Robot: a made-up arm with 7 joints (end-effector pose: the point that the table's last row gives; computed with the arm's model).
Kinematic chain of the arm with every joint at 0, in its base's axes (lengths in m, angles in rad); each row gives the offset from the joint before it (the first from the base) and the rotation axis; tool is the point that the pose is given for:
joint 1: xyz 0 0 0.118 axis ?
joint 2: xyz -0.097 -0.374 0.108 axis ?
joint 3: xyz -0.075 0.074 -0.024 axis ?
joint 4: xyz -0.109 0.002 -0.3 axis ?
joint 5: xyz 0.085 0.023 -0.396 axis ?
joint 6: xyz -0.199 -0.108 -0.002 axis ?
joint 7: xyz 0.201 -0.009 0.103 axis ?
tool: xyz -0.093 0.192 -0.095
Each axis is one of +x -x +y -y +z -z.
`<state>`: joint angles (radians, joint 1 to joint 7).
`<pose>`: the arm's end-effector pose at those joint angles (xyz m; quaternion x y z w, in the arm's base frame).
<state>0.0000 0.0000 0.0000 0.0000 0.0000 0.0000 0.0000</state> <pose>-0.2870 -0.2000 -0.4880 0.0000 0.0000 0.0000 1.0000</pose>
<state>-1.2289 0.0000 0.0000 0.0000 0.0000 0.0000 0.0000</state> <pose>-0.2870 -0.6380 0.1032 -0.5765 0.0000 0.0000 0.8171</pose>
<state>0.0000 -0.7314 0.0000 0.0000 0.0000 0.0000 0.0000</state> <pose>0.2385 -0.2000 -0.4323 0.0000 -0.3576 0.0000 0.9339</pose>
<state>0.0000 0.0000 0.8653 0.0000 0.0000 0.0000 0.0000</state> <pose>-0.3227 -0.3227 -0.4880 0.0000 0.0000 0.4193 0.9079</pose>
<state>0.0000 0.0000 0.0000 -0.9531 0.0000 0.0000 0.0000</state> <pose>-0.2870 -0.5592 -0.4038 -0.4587 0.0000 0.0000 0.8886</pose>
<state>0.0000 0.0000 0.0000 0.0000 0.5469 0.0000 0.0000</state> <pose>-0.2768 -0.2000 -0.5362 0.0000 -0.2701 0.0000 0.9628</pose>
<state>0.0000 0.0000 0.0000 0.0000 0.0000 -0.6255 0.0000</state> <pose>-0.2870 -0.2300 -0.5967 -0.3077 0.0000 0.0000 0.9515</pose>
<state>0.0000 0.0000 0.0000 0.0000 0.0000 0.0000 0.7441</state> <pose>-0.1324 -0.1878 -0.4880 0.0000 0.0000 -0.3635 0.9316</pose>
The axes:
joint 1: +x
joint 2: +y
joint 3: +z
joint 4: +x
joint 5: -y
joint 6: +x
joint 7: -z

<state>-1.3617 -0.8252 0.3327 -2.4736 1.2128 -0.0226 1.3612</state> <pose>0.0306 -0.0872 0.5622 0.4733 0.5579 -0.6596 0.1722</pose>
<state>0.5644 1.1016 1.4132 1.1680 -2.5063 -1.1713 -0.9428</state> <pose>-0.6465 -0.1835 0.1453 -0.0263 0.2115 -0.5391 0.8149</pose>
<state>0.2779 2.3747 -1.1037 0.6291 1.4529 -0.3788 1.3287</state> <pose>-0.5068 -0.3558 0.4308 -0.6119 -0.1879 -0.4791 0.6006</pose>
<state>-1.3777 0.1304 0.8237 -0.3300 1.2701 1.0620 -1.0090</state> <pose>-0.1537 -0.8417 0.5211 0.1115 0.1531 0.9234 0.3337</pose>
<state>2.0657 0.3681 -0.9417 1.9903 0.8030 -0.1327 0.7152</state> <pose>0.0450 0.0936 -0.0044 -0.4436 -0.5234 0.5986 0.4135</pose>
